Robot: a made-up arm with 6 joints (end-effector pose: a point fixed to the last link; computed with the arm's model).
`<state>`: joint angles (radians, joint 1 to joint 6).
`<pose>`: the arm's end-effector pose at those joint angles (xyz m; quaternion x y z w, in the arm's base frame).
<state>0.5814 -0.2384 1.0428 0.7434 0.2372 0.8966</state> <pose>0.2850 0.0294 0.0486 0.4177 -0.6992 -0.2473 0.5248</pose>
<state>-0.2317 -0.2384 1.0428 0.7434 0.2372 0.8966</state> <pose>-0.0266 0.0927 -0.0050 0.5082 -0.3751 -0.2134 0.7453</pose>
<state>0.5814 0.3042 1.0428 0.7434 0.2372 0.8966</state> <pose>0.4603 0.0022 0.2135 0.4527 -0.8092 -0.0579 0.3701</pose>
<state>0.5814 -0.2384 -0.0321 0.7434 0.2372 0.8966</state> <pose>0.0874 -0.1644 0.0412 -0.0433 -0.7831 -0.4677 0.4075</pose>
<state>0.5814 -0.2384 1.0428 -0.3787 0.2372 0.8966</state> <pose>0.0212 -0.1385 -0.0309 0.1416 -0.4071 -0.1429 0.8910</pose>
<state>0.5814 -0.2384 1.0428 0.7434 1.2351 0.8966</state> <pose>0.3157 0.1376 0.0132 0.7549 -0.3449 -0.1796 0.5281</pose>
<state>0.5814 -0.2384 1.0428 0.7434 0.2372 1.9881</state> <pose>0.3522 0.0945 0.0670 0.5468 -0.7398 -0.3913 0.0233</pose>
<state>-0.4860 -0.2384 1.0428 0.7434 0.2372 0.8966</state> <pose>-0.1261 0.0756 0.0174 0.5198 -0.2583 -0.1952 0.7905</pose>
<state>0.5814 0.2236 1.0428 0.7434 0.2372 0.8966</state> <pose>0.4399 0.0036 0.1834 0.4496 -0.7964 -0.0866 0.3951</pose>
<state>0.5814 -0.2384 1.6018 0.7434 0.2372 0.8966</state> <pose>0.2828 0.1767 0.0724 0.6182 -0.5737 -0.1002 0.5278</pose>
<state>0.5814 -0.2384 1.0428 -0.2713 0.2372 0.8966</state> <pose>0.0465 -0.1197 -0.0390 0.1714 -0.4422 -0.1554 0.8665</pose>
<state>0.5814 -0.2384 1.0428 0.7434 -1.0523 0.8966</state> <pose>0.1539 0.0221 0.1173 -0.1536 -0.8968 -0.2449 0.3349</pose>
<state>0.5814 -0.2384 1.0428 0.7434 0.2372 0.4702</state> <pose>0.2662 0.0019 0.0686 0.3309 -0.6254 -0.1684 0.6863</pose>
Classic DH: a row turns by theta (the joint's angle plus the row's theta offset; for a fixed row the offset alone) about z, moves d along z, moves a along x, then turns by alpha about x. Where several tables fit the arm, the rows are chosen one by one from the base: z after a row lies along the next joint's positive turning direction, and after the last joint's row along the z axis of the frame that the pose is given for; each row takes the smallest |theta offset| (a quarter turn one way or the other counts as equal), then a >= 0, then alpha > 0; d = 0 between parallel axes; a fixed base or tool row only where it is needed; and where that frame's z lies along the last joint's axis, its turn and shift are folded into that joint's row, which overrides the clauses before.
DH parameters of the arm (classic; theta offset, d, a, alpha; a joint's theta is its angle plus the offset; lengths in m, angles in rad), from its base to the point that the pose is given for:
base (fixed): -0.0409 0.4601 0.041 2.3258
joint 1: -0.2685 -0.005 0.0141 -0.9325
joint 2: -0.1532 -0.0403 0.004 -1.3078
joint 3: -0.1128 -0.1818 -0.0448 1.515
joint 4: -1.2166 0.0707 0.2797 -1.5708
joint 5: 0 0.0083 -0.0258 1.5708
joint 6: -1.4449 0.1675 0.0549 2.1243
tool (fixed): 2.7053 0.0865 0 0

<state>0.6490 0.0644 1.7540 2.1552 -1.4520 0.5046</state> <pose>0.1451 0.1394 0.3785 0.2996 -0.6613 -0.6772 0.1197</pose>
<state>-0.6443 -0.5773 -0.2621 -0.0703 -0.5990 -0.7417</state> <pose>-0.2014 -0.1588 0.4316 -0.7491 0.4446 0.1548 0.4660</pose>
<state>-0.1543 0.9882 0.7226 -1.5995 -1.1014 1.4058</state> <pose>0.1341 -0.1755 0.2298 -0.1462 -0.6302 0.5634 0.5139</pose>
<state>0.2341 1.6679 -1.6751 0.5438 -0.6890 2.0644</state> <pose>0.3875 -0.0063 0.1977 0.5360 0.5098 0.5325 0.4114</pose>
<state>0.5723 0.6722 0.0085 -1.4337 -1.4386 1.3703</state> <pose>0.0170 -0.0323 0.1635 -0.4742 -0.6015 0.1868 0.6151</pose>
